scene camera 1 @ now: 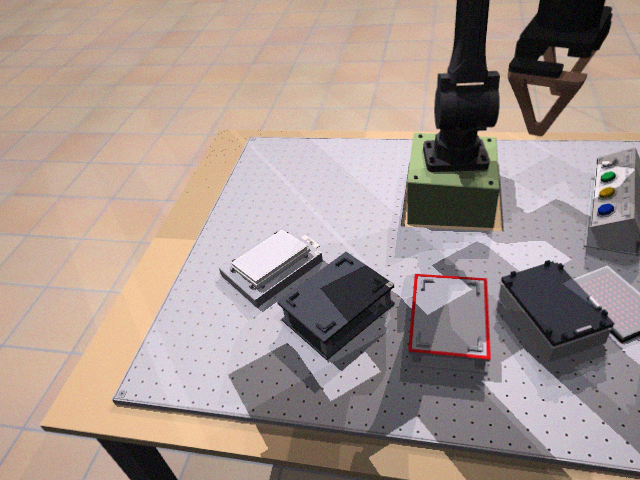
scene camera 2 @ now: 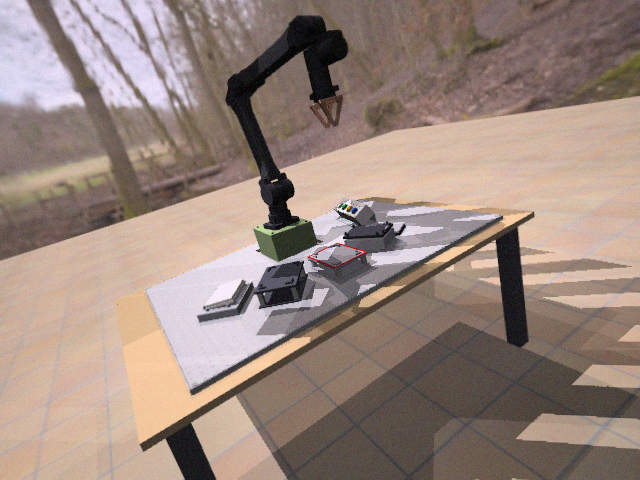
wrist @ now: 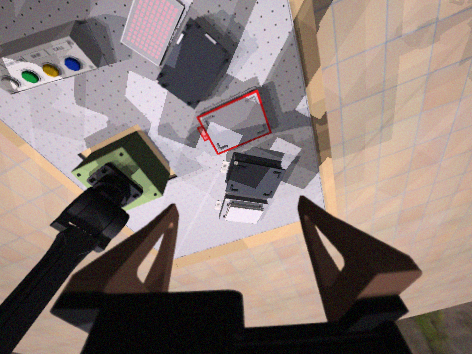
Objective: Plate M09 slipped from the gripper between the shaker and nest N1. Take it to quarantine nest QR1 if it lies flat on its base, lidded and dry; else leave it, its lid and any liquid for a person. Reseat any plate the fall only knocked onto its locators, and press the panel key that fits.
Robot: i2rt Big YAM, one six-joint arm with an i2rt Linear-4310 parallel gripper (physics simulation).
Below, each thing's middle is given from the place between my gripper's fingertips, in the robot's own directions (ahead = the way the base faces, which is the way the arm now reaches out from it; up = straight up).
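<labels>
Dark station (scene camera 1: 561, 319): my hand 38 cm above it, 3 cm past it, 8 cm to the right of it.
</labels>
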